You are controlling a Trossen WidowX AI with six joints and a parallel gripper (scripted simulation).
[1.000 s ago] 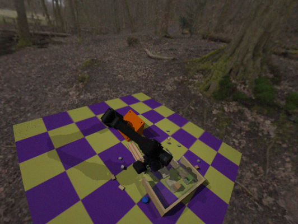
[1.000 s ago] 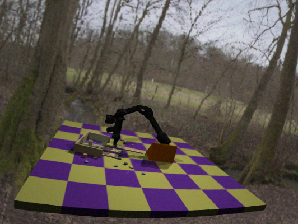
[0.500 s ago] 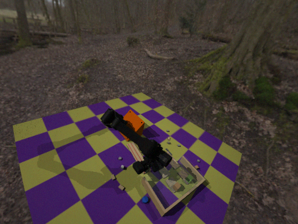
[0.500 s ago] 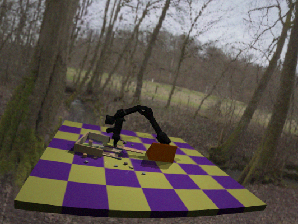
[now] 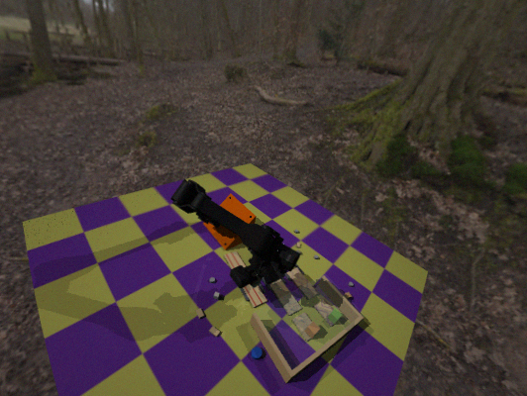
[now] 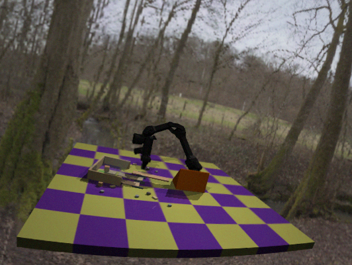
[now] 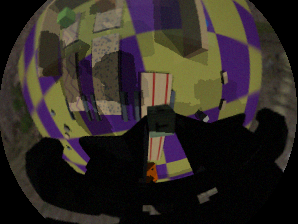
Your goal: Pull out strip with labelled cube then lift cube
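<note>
My gripper tip is 6 cm past the strip, 4 cm above it and 2 cm to the right of it. From my gripper tip the other things lie so: blue disc: 15 cm to the right, 15 cm ahead, 4 cm below; then labelled cube: 1 cm above.
</note>
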